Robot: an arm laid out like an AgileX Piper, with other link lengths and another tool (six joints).
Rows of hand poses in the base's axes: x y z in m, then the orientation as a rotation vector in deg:
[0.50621 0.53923 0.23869 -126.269 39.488 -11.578]
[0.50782 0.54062 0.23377 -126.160 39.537 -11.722]
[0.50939 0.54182 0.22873 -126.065 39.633 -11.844]
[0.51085 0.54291 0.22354 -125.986 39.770 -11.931]
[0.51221 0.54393 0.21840 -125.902 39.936 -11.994]
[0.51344 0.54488 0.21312 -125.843 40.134 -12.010]
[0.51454 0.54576 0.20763 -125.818 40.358 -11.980]
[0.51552 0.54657 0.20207 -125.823 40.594 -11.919]
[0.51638 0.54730 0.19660 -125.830 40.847 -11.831]
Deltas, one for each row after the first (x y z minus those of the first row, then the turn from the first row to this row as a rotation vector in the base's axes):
[0.00161 0.00139 -0.00492 0.056 -0.106 -0.098]
[0.00318 0.00259 -0.00996 0.099 -0.176 -0.221]
[0.00464 0.00368 -0.01515 0.131 -0.203 -0.358]
[0.00600 0.00470 -0.02029 0.170 -0.204 -0.509]
[0.00723 0.00565 -0.02557 0.195 -0.155 -0.664]
[0.00833 0.00653 -0.03106 0.196 -0.057 -0.816]
[0.00931 0.00734 -0.03662 0.176 0.075 -0.963]
[0.01017 0.00807 -0.04209 0.159 0.232 -1.112]

